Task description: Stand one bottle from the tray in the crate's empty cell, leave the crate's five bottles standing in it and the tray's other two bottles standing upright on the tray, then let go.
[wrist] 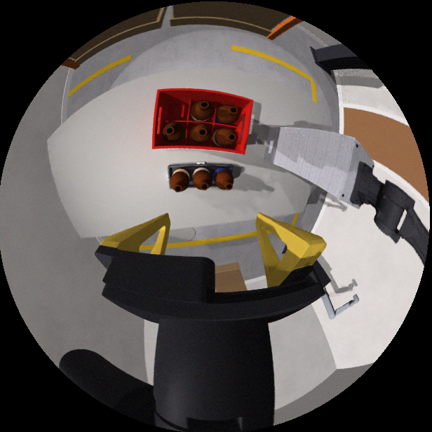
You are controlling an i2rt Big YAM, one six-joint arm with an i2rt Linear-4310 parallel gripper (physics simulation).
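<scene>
A red crate [200, 149] stands on the table above the middle of the view. Five brown bottles stand in it, two in the far row and three in the near row; its far left cell [171, 106] is empty. A small dark tray [170, 171] lies nearer than the crate and holds three upright brown bottles: a left one [179, 180] with a cream label, a middle one [202, 179] with a white label and a right one [223, 179] with a blue label. My gripper [212, 217] is open and empty, its yellow fingers wide apart, well short of the tray and above the table.
A grey metal arm part [315, 157] with black joints reaches in from the right, its end beside the crate's right wall. The light table [110, 190] bears crate and tray. A brown box [230, 277] shows beyond the table's near edge, behind the gripper. Yellow lines mark the floor.
</scene>
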